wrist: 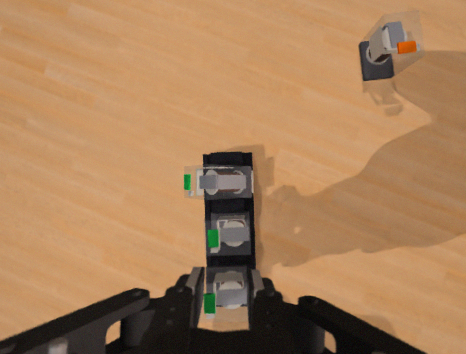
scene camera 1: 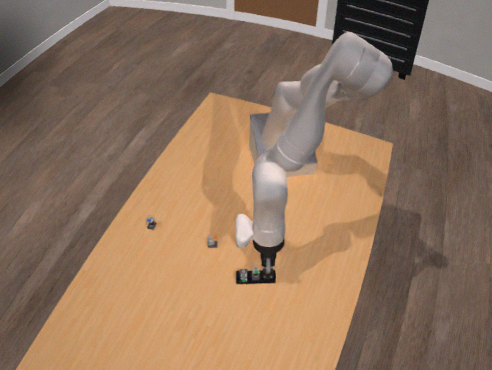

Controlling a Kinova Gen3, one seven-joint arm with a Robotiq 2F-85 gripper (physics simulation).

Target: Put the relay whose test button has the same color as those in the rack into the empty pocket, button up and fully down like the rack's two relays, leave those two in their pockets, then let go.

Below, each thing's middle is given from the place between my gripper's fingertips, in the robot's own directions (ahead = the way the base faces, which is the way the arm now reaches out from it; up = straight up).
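Scene:
Black rack (wrist: 239, 205): my gripper 3 cm to the left of it, 1 cm short of it, 2 cm above it. Green-buttoned relay (wrist: 224, 289): right at my hand.

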